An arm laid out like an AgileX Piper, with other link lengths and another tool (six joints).
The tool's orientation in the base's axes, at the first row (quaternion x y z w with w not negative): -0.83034, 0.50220, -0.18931, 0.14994
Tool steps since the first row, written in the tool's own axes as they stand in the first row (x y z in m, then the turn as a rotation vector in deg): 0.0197, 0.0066, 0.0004, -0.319, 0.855, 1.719; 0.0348, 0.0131, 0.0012, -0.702, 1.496, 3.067; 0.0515, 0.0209, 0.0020, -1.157, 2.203, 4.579; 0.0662, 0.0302, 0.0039, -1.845, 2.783, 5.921; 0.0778, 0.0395, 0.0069, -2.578, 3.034, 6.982; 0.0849, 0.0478, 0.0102, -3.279, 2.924, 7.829; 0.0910, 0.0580, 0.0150, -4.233, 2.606, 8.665; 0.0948, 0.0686, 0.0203, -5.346, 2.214, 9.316; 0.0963, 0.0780, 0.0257, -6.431, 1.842, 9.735; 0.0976, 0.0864, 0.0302, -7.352, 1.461, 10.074; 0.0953, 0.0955, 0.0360, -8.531, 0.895, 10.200
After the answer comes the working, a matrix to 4 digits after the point.
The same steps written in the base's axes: 0.0034, -0.0205, 0.0000, 0.000, 0.000, -1.946; 0.0051, -0.0368, -0.0011, -0.034, 0.132, -3.481; 0.0065, -0.0552, -0.0025, -0.074, 0.307, -5.202; 0.0064, -0.0723, -0.0059, -0.192, 0.738, -6.755; 0.0055, -0.0867, -0.0107, -0.204, 1.340, -7.922; 0.0036, -0.0966, -0.0161, -0.022, 2.064, -8.737; 0.0005, -0.1063, -0.0238, 0.209, 3.106, -9.492; -0.0037, -0.1142, -0.0325, 0.345, 4.313, -10.077; -0.0079, -0.1194, -0.0412, 0.369, 5.472, -10.462; -0.0117, -0.1241, -0.0486, 0.432, 6.484, -10.745; -0.0171, -0.1258, -0.0581, 0.431, 7.796, -10.801
The tool's axes in the first row as the columns of a matrix, in the base's axes (rounded; the answer above uses it unrounded):
0.4239, -0.7772, 0.4650
-0.8908, -0.4506, 0.0589
0.1638, -0.4391, -0.8834

